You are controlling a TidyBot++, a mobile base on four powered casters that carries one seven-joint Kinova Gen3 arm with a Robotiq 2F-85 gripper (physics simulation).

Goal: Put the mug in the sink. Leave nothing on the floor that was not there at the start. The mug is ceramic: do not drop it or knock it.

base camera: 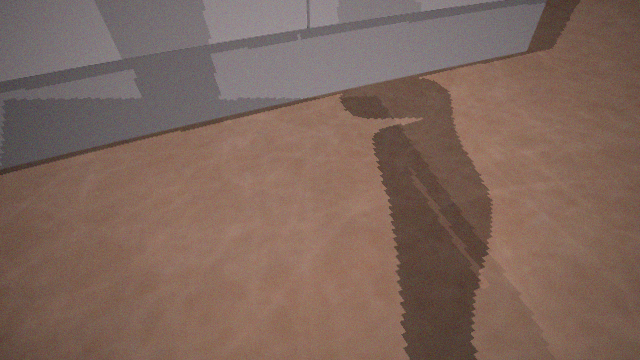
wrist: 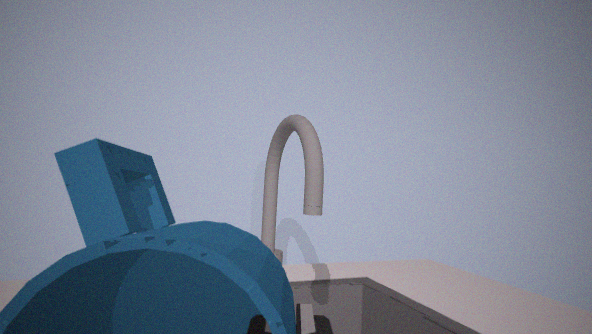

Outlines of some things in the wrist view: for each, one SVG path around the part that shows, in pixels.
A blue mug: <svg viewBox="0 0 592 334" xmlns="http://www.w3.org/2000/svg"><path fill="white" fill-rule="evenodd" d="M54 153L86 248L65 255L29 280L0 312L0 334L247 334L250 320L256 315L263 315L269 324L272 334L296 334L293 291L278 258L257 236L227 223L198 221L172 225L176 222L152 156L97 138Z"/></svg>
